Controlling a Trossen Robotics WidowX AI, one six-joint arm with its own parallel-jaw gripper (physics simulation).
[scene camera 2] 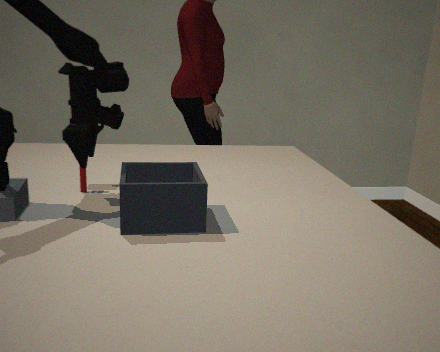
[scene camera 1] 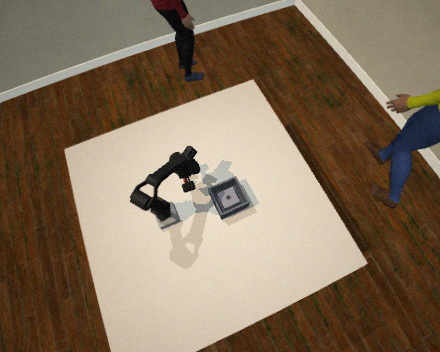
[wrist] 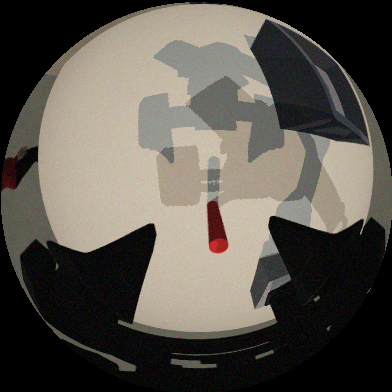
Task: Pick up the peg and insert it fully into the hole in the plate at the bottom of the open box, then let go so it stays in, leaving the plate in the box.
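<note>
The red peg stands upright on the table. My gripper is open, pointing down, with its fingertips around the peg's upper end. In the wrist view the peg shows between the two spread fingers, with a gap on each side. The dark open box stands beside the gripper and peg. The light plate with its dark hole lies at the box's bottom in scene camera 1; the near wall hides it in scene camera 2.
The arm's base stands on the pale table, on the other side of the peg from the box. A person in red and a person in blue trousers stand beyond the table's edges.
</note>
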